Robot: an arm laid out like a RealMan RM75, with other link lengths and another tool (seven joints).
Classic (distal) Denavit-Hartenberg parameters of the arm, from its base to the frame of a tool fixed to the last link. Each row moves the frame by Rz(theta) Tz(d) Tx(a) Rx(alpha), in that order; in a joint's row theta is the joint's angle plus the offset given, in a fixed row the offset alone. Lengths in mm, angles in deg.
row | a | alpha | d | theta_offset
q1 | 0 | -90 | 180.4 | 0
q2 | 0 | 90 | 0 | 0
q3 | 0 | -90 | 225.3 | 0
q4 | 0 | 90 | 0 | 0
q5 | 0 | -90 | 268.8 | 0
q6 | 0 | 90 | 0 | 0
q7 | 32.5 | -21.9 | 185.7 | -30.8
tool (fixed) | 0 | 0 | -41.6 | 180
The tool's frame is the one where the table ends.
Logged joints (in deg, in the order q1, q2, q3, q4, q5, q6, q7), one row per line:
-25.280, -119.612, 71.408, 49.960, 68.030, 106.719, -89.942
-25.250, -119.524, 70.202, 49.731, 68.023, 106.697, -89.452
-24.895, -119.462, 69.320, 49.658, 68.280, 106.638, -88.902
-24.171, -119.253, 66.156, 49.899, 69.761, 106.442, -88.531
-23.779, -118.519, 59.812, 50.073, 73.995, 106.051, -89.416
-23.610, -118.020, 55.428, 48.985, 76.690, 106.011, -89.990
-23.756, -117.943, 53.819, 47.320, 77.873, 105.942, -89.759
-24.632, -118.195, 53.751, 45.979, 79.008, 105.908, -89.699
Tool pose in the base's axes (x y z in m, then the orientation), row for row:
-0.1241, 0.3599, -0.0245, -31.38, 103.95, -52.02
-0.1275, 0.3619, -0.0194, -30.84, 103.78, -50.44
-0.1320, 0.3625, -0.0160, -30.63, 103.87, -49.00
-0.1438, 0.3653, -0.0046, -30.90, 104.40, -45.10
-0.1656, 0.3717, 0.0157, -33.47, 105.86, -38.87
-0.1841, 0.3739, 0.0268, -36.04, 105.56, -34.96
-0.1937, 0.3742, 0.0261, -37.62, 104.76, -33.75
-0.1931, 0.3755, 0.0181, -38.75, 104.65, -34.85
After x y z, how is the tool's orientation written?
As a rotation vector, in degrees.
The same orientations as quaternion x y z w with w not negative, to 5 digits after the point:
-0.22617, 0.74920, -0.37493, 0.49697
-0.22298, 0.75035, -0.36469, 0.50424
-0.22188, 0.75242, -0.35495, 0.50858
-0.22457, 0.75875, -0.32777, 0.51617
-0.24342, 0.76989, -0.28269, 0.51778
-0.26273, 0.76953, -0.25486, 0.52329
-0.27476, 0.76511, -0.24649, 0.52759
-0.28247, 0.76286, -0.25404, 0.52318

